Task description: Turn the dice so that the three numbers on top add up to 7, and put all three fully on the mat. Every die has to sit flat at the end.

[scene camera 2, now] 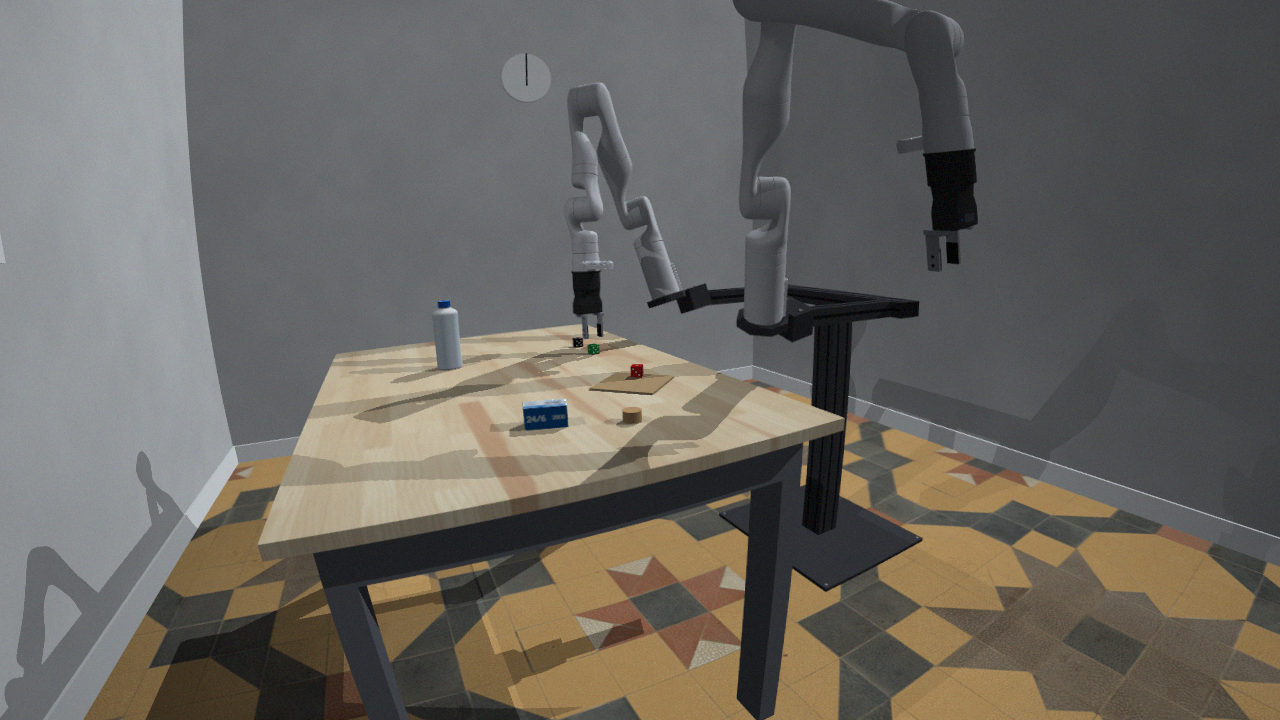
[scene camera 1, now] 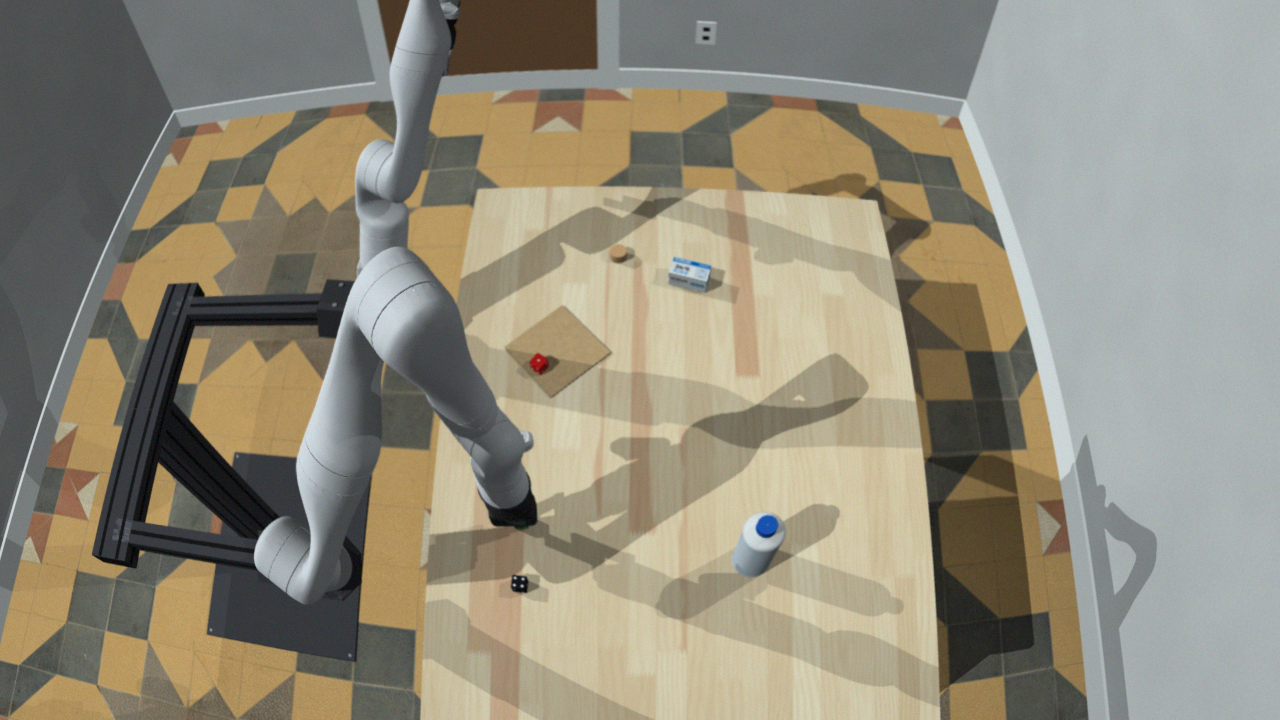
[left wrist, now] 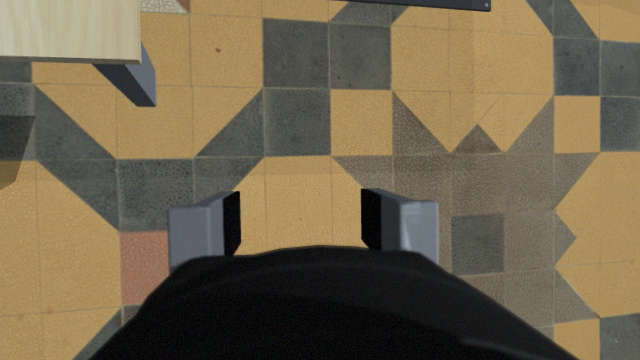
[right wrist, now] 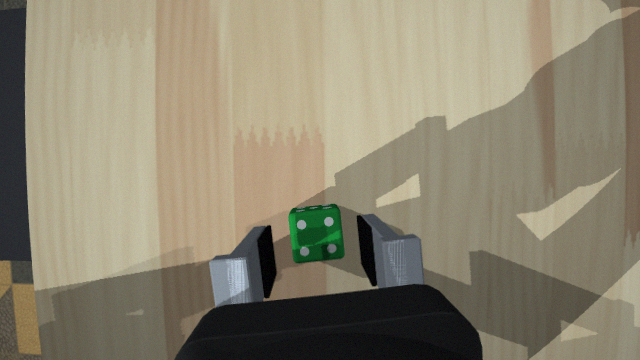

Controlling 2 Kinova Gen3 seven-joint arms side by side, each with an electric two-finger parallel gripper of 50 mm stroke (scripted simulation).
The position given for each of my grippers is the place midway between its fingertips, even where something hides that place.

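You'd see my left gripper [scene camera 2: 944, 266], and the left wrist view has that gripper too [left wrist: 301, 215]. My right gripper [scene camera 2: 593, 337] is there as well; scene camera 1 shows it [scene camera 1: 518, 513], and so does the right wrist view [right wrist: 316, 245]. There's a brown square mat [scene camera 1: 571, 349], which you also get in scene camera 2 [scene camera 2: 649, 384], but in the left wrist view the mat is out of frame, and in the right wrist view it's out of frame too. And I can see a green die [right wrist: 316, 234].
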